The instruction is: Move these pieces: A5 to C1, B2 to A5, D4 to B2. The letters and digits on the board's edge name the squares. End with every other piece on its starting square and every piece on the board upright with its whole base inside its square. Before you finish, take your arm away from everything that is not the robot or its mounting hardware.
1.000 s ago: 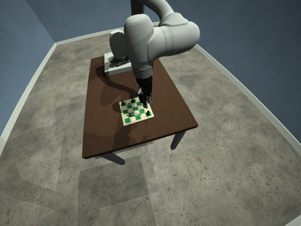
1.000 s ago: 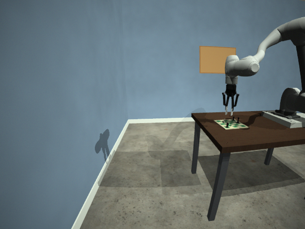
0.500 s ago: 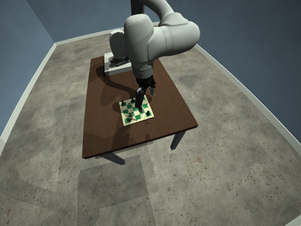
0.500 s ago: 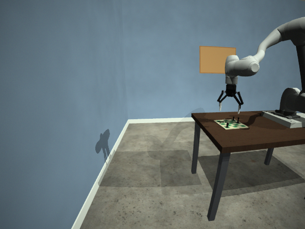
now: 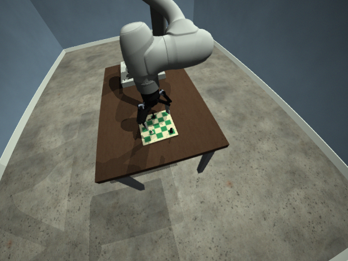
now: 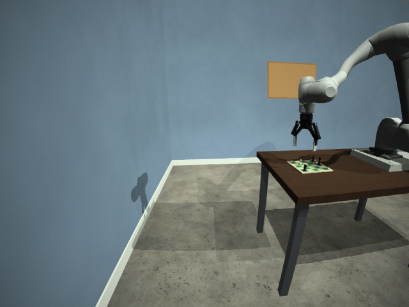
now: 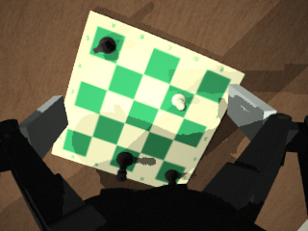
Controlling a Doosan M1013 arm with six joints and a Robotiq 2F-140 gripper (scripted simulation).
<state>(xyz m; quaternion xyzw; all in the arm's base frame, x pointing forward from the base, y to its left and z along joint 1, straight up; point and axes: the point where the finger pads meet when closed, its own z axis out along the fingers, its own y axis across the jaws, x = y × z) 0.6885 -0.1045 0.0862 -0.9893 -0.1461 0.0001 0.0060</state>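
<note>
Right now my hand is 120 mm above the small pale piece, 50 mm to the left of it and 20 mm past it. The rest, counted from my hand: black chess piece (110 mm below, 60 mm to the left, 30 mm ahead); then cream chessboard (130 mm below, 60 mm behind).
</note>
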